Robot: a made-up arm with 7 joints. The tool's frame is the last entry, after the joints. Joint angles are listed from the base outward. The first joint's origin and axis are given. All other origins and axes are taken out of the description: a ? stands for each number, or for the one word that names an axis. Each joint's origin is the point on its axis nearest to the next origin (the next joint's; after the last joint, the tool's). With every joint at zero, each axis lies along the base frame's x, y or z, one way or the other. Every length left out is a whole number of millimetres.
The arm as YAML. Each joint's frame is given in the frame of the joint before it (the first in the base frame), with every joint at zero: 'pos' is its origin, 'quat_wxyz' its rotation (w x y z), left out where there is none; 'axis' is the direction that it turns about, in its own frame. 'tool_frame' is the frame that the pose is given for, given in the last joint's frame.
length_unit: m
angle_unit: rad
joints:
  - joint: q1
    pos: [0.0, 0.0, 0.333]
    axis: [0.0, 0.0, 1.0]
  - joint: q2
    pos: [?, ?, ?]
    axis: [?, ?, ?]
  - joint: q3
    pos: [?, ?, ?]
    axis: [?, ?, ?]
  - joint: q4
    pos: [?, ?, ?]
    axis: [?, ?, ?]
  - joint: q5
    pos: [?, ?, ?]
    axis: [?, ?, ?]
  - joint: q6
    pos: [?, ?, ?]
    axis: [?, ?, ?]
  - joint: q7
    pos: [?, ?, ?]
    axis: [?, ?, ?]
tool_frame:
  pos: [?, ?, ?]
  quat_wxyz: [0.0, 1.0, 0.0, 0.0]
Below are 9 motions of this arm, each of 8 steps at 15 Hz.
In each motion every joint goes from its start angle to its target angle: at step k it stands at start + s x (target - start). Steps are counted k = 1, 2, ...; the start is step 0. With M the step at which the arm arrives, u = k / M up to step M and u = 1 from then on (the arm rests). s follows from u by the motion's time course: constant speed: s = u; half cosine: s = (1 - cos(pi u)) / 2; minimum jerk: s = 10 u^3 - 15 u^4 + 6 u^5.
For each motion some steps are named. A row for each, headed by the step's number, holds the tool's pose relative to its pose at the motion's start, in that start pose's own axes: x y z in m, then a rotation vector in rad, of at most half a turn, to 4 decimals.
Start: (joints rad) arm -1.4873 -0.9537 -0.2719 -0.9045 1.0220 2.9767 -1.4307
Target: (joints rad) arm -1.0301 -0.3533 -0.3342 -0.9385 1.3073 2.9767 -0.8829
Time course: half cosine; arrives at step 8
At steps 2, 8:
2: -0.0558 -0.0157 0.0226 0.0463 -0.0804 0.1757
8: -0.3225 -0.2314 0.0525 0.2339 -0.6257 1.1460

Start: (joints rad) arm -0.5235 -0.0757 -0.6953 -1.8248 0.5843 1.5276 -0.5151
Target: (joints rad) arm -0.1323 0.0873 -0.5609 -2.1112 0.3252 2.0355 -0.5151
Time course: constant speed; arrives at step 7
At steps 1, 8:
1: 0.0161 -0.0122 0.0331 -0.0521 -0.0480 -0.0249
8: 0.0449 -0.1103 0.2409 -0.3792 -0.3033 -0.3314

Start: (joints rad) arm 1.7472 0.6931 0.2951 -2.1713 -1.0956 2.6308 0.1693
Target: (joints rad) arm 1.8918 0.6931 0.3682 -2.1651 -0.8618 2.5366 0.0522
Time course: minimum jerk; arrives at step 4
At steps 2, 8:
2: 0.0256 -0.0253 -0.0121 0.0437 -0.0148 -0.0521
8: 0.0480 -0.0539 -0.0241 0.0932 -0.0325 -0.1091

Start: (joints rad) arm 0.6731 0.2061 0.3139 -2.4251 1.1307 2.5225 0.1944
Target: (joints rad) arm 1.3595 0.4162 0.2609 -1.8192 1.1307 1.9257 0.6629
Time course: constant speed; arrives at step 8
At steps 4, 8:
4: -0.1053 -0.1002 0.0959 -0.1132 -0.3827 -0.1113
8: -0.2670 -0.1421 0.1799 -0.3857 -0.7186 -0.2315

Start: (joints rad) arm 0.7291 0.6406 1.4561 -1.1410 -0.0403 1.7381 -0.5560
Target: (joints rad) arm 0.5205 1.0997 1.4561 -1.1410 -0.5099 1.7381 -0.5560
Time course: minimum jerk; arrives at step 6
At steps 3, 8:
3: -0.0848 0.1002 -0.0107 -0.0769 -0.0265 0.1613
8: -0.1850 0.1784 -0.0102 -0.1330 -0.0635 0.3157

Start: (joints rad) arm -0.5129 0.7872 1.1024 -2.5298 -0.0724 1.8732 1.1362
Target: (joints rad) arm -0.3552 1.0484 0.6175 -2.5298 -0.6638 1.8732 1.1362
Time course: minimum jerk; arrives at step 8
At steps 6, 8:
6: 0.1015 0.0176 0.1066 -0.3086 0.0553 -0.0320
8: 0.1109 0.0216 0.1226 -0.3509 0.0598 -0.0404

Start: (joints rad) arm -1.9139 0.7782 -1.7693 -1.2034 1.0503 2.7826 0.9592
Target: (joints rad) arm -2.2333 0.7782 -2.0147 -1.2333 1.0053 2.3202 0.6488
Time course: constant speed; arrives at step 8
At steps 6, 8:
6: 0.1325 0.0176 0.0063 -0.3763 0.1721 -0.2416
8: 0.1753 0.0243 -0.0033 -0.5111 0.2123 -0.2935

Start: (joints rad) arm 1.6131 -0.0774 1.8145 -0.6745 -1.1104 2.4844 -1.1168
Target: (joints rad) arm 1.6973 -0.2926 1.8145 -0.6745 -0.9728 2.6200 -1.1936
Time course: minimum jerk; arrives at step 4
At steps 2, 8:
2: 0.0478 0.0154 -0.0451 -0.1068 0.1348 -0.0503
8: 0.0908 0.0256 -0.0948 -0.2156 0.2664 -0.0974

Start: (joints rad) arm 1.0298 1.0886 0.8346 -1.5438 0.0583 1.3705 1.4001
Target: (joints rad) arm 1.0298 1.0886 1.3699 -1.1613 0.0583 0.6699 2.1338
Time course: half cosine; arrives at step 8
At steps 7, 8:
7: -0.2315 0.0747 -0.0269 -0.2880 0.2306 0.1900
8: -0.2389 0.0806 -0.0274 -0.2945 0.2469 0.1978

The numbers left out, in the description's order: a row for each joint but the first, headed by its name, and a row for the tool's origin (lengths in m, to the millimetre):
q2: xyz 0.0 0.0 0.0, axis 0.0 1.0 0.0
q3: xyz 0.0 0.0 0.216, axis 0.0 0.0 1.0
q4: xyz 0.117 0.0 0.0, axis 0.0 -1.0 0.0
q5: xyz -0.055 0.0 0.258, axis 0.0 0.0 1.0
q6: xyz 0.0 0.0 0.0, axis 0.0 -1.0 0.0
q7: xyz 0.103 0.0 0.0, axis 0.0 0.0 -1.0
tool: xyz 0.0 0.0 0.0

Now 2 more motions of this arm.
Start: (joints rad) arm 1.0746 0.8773 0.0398 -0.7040 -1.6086 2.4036 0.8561
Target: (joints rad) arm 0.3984 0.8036 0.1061 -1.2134 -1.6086 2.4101 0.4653
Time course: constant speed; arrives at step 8
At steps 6, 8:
6: -0.2104 0.1006 0.1523 -0.0543 -0.5418 -0.4109
8: -0.2874 0.1431 0.1708 -0.0214 -0.7303 -0.5094

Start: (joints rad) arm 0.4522 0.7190 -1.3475 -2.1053 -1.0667 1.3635 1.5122
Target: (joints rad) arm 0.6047 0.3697 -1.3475 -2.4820 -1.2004 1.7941 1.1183
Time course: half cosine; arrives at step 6
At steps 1, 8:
1: -0.0055 0.0015 -0.0018 0.0379 0.0015 -0.0474
8: -0.0957 0.0502 -0.0385 0.6137 0.1329 -0.7152

